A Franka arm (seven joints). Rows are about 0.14 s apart.
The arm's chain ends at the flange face. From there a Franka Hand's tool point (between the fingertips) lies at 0.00 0.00 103.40 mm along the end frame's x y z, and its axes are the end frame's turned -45 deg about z.
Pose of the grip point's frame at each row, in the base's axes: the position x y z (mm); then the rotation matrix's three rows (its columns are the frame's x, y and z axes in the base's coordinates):
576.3, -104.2, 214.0; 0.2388, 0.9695, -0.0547; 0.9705, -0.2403, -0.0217; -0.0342, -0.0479, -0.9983
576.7, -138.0, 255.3; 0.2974, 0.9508, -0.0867; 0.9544, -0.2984, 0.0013; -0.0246, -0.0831, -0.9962
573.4, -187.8, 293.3; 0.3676, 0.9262, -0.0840; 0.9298, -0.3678, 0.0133; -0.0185, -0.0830, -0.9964
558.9, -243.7, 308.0; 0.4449, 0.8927, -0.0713; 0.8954, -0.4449, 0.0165; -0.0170, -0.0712, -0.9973
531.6, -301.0, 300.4; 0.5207, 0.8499, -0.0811; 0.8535, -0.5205, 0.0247; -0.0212, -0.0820, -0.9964
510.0, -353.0, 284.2; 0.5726, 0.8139, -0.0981; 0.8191, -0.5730, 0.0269; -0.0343, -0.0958, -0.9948
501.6, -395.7, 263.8; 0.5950, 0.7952, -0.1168; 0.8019, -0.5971, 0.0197; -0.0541, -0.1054, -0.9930
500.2, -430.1, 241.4; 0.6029, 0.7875, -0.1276; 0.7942, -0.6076, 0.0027; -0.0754, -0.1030, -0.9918
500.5, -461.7, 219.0; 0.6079, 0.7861, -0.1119; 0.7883, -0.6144, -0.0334; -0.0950, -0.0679, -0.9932
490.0, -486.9, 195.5; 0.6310, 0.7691, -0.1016; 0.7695, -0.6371, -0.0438; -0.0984, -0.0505, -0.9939
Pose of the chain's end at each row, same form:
582.0, -102.0, 317.2; 0.8544, 0.5167, -0.0547; 0.5163, -0.8562, -0.0217; -0.0581, -0.0097, -0.9983
585.7, -138.1, 358.3; 0.8826, 0.4620, -0.0867; 0.4639, -0.8859, 0.0013; -0.0762, -0.0414, -0.9962
582.1, -189.2, 396.3; 0.9149, 0.3950, -0.0840; 0.3974, -0.9175, 0.0133; -0.0718, -0.0456, -0.9964
566.3, -245.4, 411.1; 0.9458, 0.3166, -0.0713; 0.3186, -0.9477, 0.0165; -0.0624, -0.0383, -0.9973
540.0, -303.6, 403.4; 0.9692, 0.2328, -0.0811; 0.2355, -0.9716, 0.0247; -0.0730, -0.0430, -0.9964
520.1, -355.8, 387.1; 0.9804, 0.1706, -0.0981; 0.1740, -0.9844, 0.0269; -0.0920, -0.0435, -0.9948
513.7, -397.7, 366.5; 0.9830, 0.1416, -0.1168; 0.1448, -0.9892, 0.0197; -0.1128, -0.0363, -0.9930
513.4, -430.4, 344.0; 0.9832, 0.1305, -0.1276; 0.1319, -0.9912, 0.0027; -0.1261, -0.0195, -0.9918
512.1, -458.2, 321.7; 0.9857, 0.1260, -0.1119; 0.1230, -0.9919, -0.0334; -0.1152, 0.0192, -0.9932
500.5, -482.4, 298.3; 0.9900, 0.0977, -0.1016; 0.0936, -0.9946, -0.0438; -0.1053, 0.0339, -0.9939

